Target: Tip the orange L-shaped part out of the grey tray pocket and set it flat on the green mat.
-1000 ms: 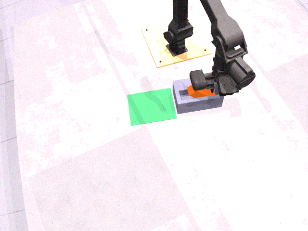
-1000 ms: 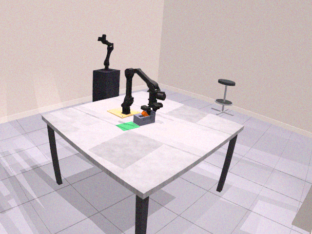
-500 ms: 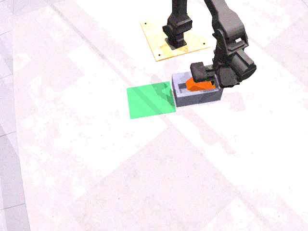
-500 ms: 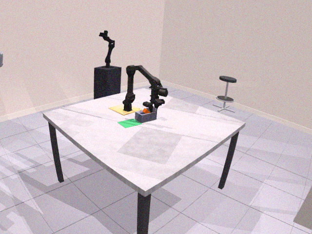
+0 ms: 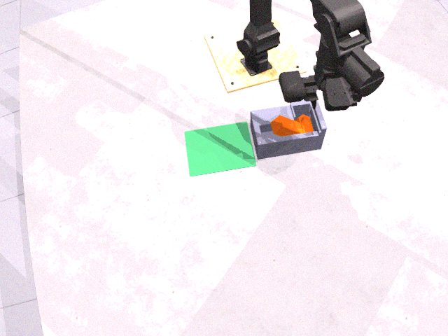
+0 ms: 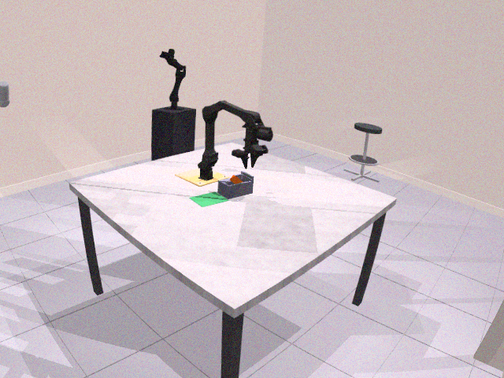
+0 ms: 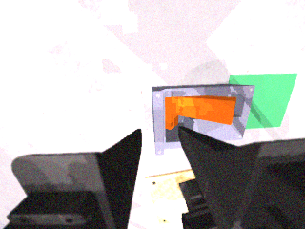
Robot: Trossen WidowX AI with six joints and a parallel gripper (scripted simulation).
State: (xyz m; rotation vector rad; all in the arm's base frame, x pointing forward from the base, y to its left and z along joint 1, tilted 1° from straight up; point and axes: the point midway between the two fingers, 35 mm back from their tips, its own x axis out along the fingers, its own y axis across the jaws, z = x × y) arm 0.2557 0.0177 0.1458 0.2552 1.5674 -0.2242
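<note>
The orange L-shaped part is 8 cm below my gripper tip, 4 cm to the right of it and 2 cm behind it. Also, from my gripper tip: grey tray: 13 cm below, 6 cm to the right, 3 cm behind; then green mat: 21 cm to the right, 13 cm below, 7 cm behind.
</note>
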